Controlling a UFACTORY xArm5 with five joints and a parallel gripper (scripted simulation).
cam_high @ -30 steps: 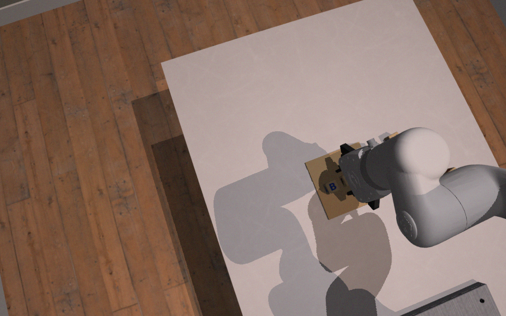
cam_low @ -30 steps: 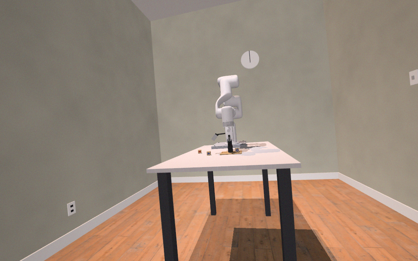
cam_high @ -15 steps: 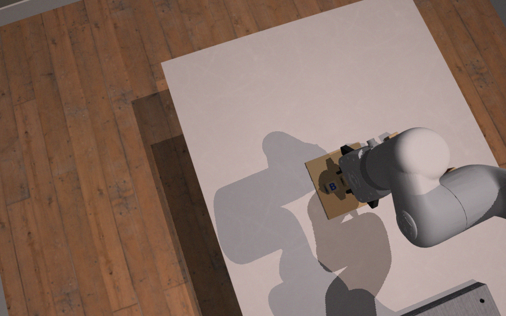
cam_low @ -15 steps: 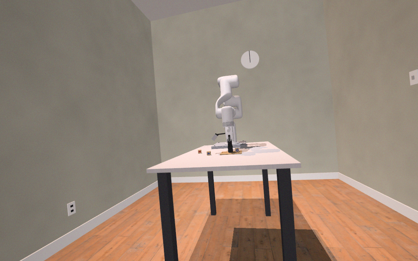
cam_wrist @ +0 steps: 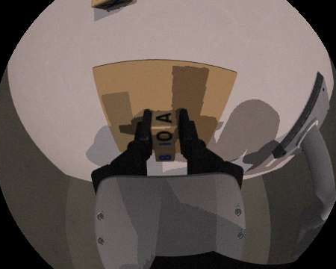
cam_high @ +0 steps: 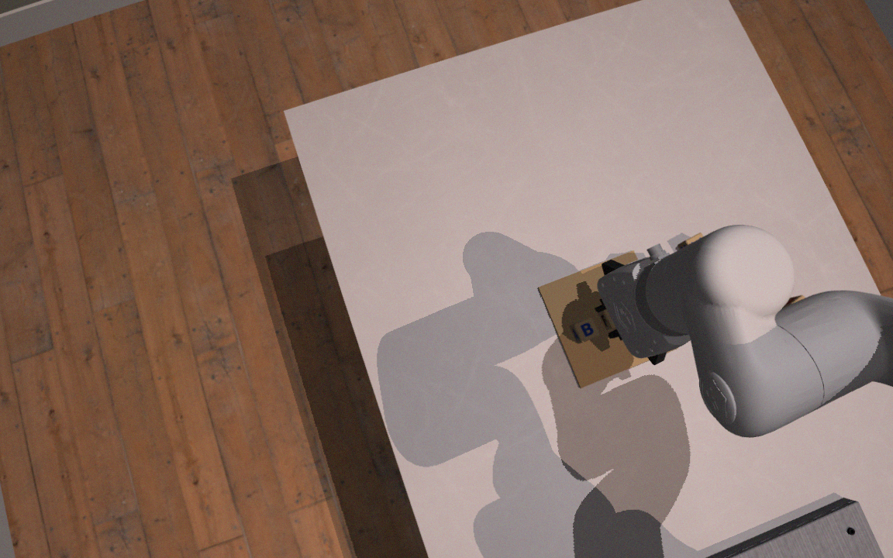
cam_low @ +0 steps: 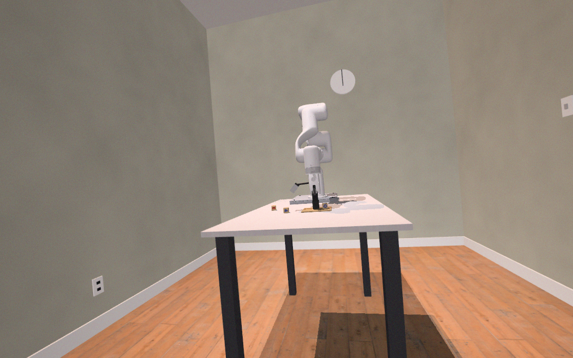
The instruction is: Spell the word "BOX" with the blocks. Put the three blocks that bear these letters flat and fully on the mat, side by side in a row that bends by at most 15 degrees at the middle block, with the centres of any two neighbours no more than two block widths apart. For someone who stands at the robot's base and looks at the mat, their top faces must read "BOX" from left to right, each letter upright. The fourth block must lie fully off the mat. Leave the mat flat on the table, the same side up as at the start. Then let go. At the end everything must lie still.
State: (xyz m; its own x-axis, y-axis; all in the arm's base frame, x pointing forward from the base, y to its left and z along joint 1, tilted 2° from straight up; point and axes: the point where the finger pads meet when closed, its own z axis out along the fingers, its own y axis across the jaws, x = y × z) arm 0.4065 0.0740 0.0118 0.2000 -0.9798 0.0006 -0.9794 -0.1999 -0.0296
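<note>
The tan mat is 2 cm below my hand.
</note>
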